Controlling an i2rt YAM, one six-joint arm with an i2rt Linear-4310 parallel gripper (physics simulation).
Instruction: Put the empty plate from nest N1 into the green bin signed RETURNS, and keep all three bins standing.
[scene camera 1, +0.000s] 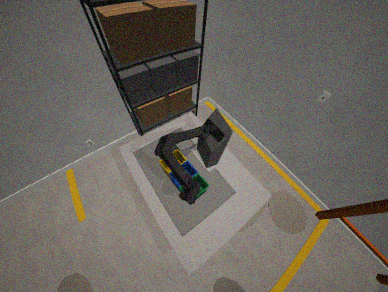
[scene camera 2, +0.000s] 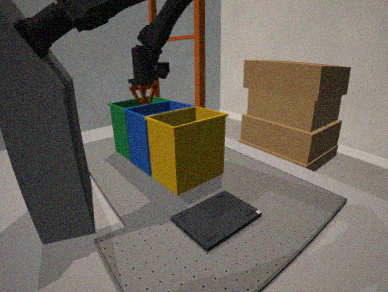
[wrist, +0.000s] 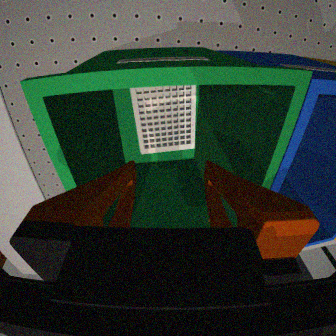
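Pixels of known places: gripper, fingertip midpoint: (wrist: 169, 168); arm's base, origin of the base link: (scene camera 1: 214, 129) (scene camera 2: 33, 37).
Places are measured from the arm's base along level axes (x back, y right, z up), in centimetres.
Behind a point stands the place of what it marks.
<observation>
The white plate with a grid of square wells (wrist: 167, 120) @[z -38.4, x -32.7, y -15.5 cm] is inside the green bin (scene camera 1: 202, 186) @[z -35.2, x -25.7, y -18.9 cm] (scene camera 2: 119, 131) @[z -30.0, x -25.3, y -17.3 cm] (wrist: 170, 76) @[z -21.1, x -42.4, y -16.7 cm], down in its far part in the wrist view. The green bin stands upright, beside the blue bin (scene camera 1: 189, 168) @[z -29.7, x -24.4, y -1.6 cm] (scene camera 2: 138, 142) @[z -30.0, x -24.3, y -3.3 cm] (wrist: 312, 150) @[z -29.5, x -31.0, y 1.9 cm]. The yellow bin (scene camera 1: 179, 156) @[z -29.1, x -23.5, y 12.2 cm] (scene camera 2: 200, 155) @[z -30.4, x -30.9, y 15.4 cm] stands on the blue bin's other side, upright too. My gripper (scene camera 2: 144, 101) @[z -23.1, x -36.1, y -16.8 cm] (wrist: 169, 168) @[z -23.1, x -36.1, y -16.8 cm] is partly open with nothing between its orange fingers. It points down over the green bin, apart from the plate. No RETURNS lettering is readable.
A dark flat rectangular base (scene camera 2: 217, 221) @[z -37.9, x -21.4, y 29.5 cm] lies on the perforated board (scene camera 2: 145, 265) @[z -39.1, x -4.4, y 27.6 cm] in front of the yellow bin. A grey pedestal (scene camera 1: 212, 150) @[z -8.8, x -8.8, y -8.5 cm] (scene camera 2: 45, 150) @[z -19.9, x 3.1, y 10.5 cm] carries the arm. Stacked brown boxes (scene camera 2: 285, 100) stand behind at the right. A tall shelf rack (scene camera 1: 120, 82) stands farther off.
</observation>
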